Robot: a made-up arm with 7 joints.
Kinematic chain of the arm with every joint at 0, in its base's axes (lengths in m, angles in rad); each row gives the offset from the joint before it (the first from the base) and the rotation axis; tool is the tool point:
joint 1: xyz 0 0 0.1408 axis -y
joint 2: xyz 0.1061 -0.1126 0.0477 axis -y
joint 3: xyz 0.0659 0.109 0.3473 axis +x
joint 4: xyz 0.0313 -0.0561 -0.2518 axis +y
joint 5: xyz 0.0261 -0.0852 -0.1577 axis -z
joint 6: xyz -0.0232 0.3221 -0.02 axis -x
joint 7: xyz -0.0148 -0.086 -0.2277 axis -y
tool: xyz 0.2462 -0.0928 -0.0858
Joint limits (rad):
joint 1: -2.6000..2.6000
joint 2: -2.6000..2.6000
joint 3: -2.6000..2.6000
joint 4: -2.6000..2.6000
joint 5: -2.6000..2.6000
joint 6: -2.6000..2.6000
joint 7: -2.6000..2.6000
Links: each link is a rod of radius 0.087 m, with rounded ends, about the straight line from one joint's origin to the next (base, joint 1, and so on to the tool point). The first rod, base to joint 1, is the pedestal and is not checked.
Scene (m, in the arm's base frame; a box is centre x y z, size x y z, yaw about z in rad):
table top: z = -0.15
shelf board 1: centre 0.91 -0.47 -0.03 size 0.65 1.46 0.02 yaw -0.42
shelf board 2: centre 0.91 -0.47 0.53 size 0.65 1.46 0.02 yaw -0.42
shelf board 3: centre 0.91 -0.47 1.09 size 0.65 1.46 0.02 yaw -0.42
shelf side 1: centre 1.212 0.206 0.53 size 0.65 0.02 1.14 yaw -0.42
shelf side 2: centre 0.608 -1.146 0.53 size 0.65 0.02 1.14 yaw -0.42
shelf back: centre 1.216 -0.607 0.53 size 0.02 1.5 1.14 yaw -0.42
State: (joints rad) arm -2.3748 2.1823 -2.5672 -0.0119 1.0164 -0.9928 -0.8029
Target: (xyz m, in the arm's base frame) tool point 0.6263 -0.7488 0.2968
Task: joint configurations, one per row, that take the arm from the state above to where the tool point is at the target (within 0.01 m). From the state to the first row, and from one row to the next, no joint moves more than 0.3 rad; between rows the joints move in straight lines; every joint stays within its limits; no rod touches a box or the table.
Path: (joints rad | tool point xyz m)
1: -2.1259 2.3215 -2.5687 -0.2492 0.9386 -1.1803 -0.7289 | 0.6518 -0.4848 0.9215
2: -1.8770 2.4608 -2.5702 -0.4865 0.8608 -1.3678 -0.6549 | 0.4654 -0.3993 0.9234
3: -1.6280 2.6000 -2.5717 -0.7237 0.7830 -1.5553 -0.5809 | 0.2859 -0.3156 0.8580
4: -1.7527 2.6000 -2.5200 -0.6279 0.6075 -1.7622 -0.6705 | 0.3525 -0.4529 0.6895
5: -1.8773 2.6000 -2.4683 -0.5320 0.4319 -1.9690 -0.7602 | 0.3495 -0.5510 0.4919
6: -2.0019 2.6000 -2.4167 -0.4361 0.2564 -2.1759 -0.8498 | 0.2782 -0.5934 0.2968
7: -2.1276 2.5013 -2.3483 -0.3656 0.3537 -1.9129 -0.8577 | 0.4127 -0.6447 0.3214
8: -2.2532 2.4027 -2.2800 -0.2952 0.4511 -1.6499 -0.8657 | 0.5323 -0.6958 0.3198
9: -2.3788 2.3040 -2.2117 -0.2247 0.5484 -1.3869 -0.8736 | 0.6263 -0.7488 0.2968

